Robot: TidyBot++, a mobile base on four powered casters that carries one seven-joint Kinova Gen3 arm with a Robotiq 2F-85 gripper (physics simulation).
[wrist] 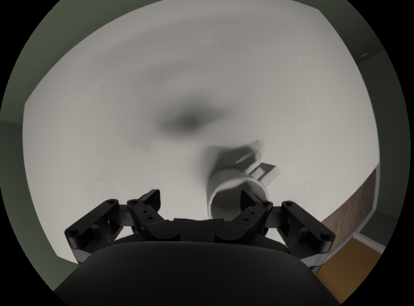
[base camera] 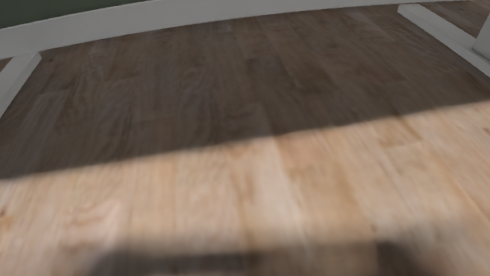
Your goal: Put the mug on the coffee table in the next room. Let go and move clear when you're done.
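Frame: origin at the arm's base, x ahead, y left, z up, level; centimetres.
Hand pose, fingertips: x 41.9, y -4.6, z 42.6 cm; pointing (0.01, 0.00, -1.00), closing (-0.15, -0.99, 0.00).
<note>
After its pixels a point has its place.
In the wrist view a white mug [wrist: 226, 185] stands upright on a broad white table top [wrist: 150, 75], right of the view's centre line, with its handle toward the upper right. My gripper [wrist: 199, 199] is open, its fingers wide apart above the table top. The right finger overlaps the mug's opening in this view; the left finger is well to the left of the mug. Nothing is held between the fingers. The lower part of the mug's outline is hidden by the gripper. The mug does not show in the base camera view.
In the base camera view a white beam [base camera: 200, 19] @(x 96.5, y 13.7, z -38.5 cm) crosses the top, with white bars low at left [base camera: 17, 75] and right [base camera: 445, 36] @(x 77.3, y -56.3, z -37.6 cm) over the wooden floor [base camera: 250, 175] @(x 35.8, y 0.1, z -39.7 cm). Green walls [wrist: 60, 45] surround the table top in the wrist view; an orange-brown surface [wrist: 350, 265] shows at lower right.
</note>
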